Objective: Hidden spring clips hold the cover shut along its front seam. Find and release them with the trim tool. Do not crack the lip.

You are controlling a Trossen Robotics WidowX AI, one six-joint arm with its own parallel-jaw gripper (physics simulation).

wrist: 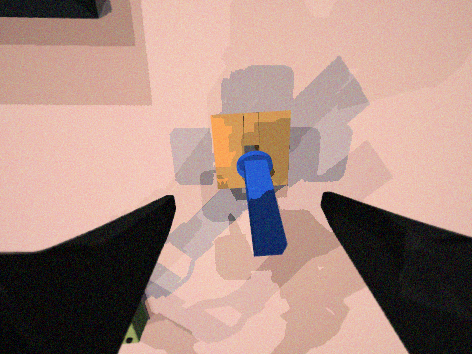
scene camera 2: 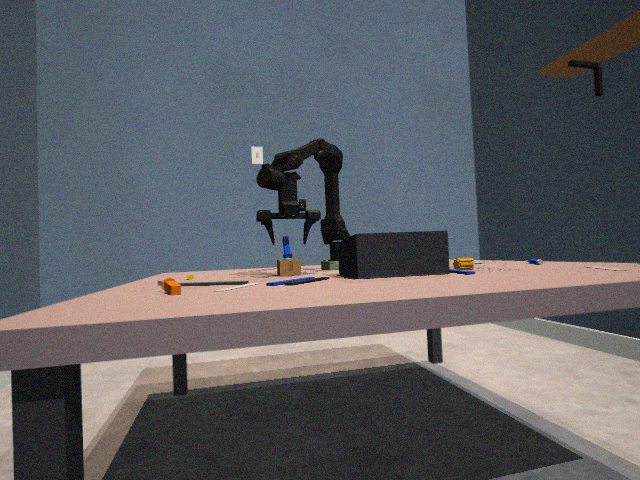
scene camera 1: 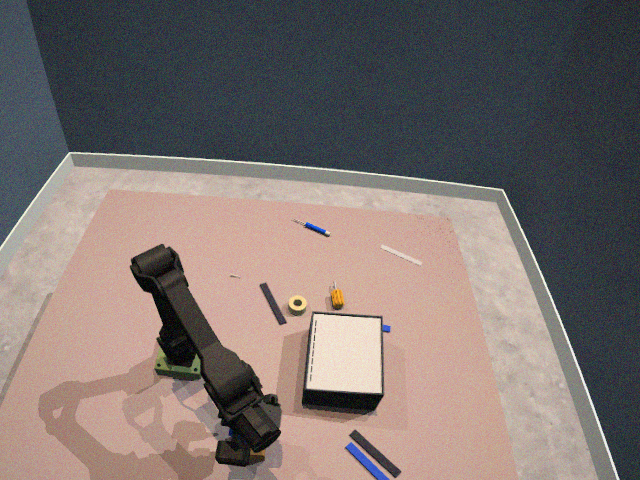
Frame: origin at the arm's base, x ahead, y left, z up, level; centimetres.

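Seen in the pictures: gripper, fingertip midpoint: [wrist: 248, 200] [scene camera 2: 289, 244]; arm's base at its link origin: [scene camera 2: 338, 260] [scene camera 1: 181, 354].
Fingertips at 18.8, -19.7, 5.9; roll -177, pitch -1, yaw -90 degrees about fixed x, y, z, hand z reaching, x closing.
Pixels of each thing's top centre, then the offset from my fingertips to it, as dx, dy, dz.
- blue trim tool at its top centre: [wrist: 271, 213] [scene camera 2: 286, 236] +0.6, -0.8, +2.5
- wooden block at its top centre: [wrist: 251, 152] [scene camera 2: 288, 259] +2.0, -0.7, -4.3
- box with the white cover, top centre: [scene camera 1: 346, 349] [scene camera 2: 388, 234] +21.9, +22.5, +1.3
- tape roll at its top centre: [scene camera 1: 297, 302] +9.2, +40.4, -6.3
- orange-handled tool at its top centre: [scene camera 1: 337, 290] [scene camera 2: 468, 257] +20.2, +45.8, -5.7
- blue strip at its top centre: [scene camera 2: 292, 279] [scene camera 1: 371, 466] +29.5, -3.4, -8.2
- blue screwdriver at its top centre: [scene camera 1: 311, 224] +11.0, +73.7, -7.1
- white strip at its top centre: [scene camera 1: 401, 255] +41.7, +65.5, -8.7
- orange object at its top centre: [scene camera 2: 169, 278] +37.1, -27.1, -6.1
The blue trim tool [scene camera 2: 286, 248] [wrist: 260, 200] stands handle up, slightly leaning, in a wooden block [scene camera 2: 288, 267] [wrist: 225, 145]. My gripper [scene camera 2: 288, 242] [wrist: 248, 200] is open and empty. It points down above the block, its fingertips on either side of the tool's handle top and about level with it in the scene camera 2 view. In the scene camera 1 view the arm hides most of the tool and block. The box with the white cover [scene camera 1: 346, 351] and dark walls [scene camera 2: 400, 254] stands beside them, with a row of dark slots along one cover edge. The clips cannot be seen.
Near the box lie a tape roll [scene camera 1: 297, 304], an orange-handled tool [scene camera 1: 337, 298], dark strips [scene camera 1: 272, 303] [scene camera 1: 374, 453] and a blue strip [scene camera 1: 366, 460]. A blue screwdriver [scene camera 1: 316, 228] and a white strip [scene camera 1: 401, 254] lie farther off. An orange object [scene camera 2: 171, 286] lies near the table's front edge.
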